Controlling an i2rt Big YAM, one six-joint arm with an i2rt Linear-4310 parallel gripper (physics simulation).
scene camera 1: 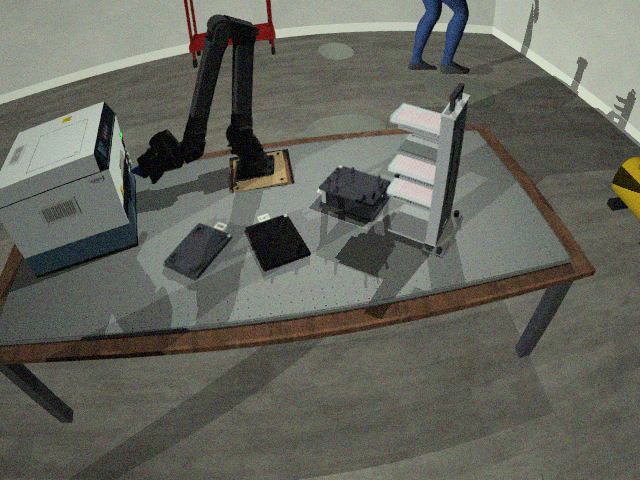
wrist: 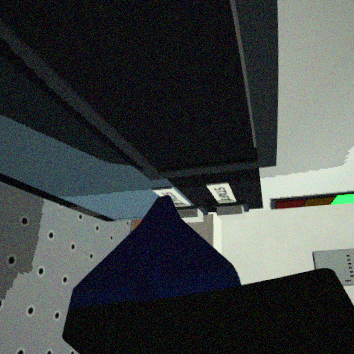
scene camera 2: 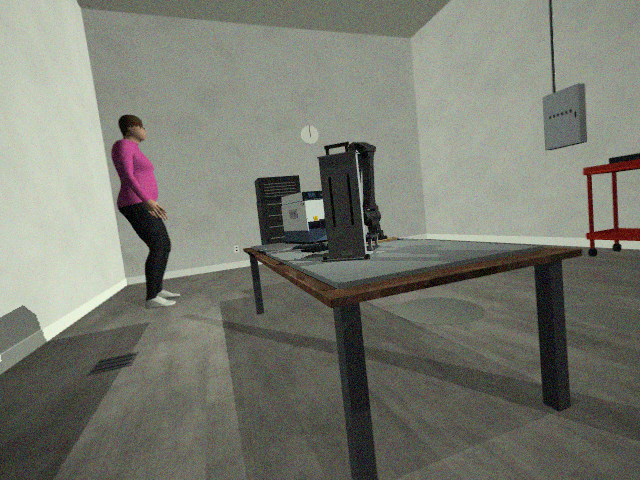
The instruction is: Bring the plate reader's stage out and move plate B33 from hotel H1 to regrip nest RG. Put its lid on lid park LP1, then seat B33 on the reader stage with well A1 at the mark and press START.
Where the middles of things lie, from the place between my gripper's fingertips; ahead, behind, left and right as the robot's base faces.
Labels:
Right now my hand is 9 cm short of the dark slot (wrist: 172, 85), 1 cm to the right of it and 3 cm below it. From my hand the other things lie so: plate reader (scene camera 1: 102, 205) 15 cm ahead, 16 cm to the right, 5 cm above; flat black pad (scene camera 1: 274, 238) 28 cm ahead, 48 cm to the left, 9 cm below.

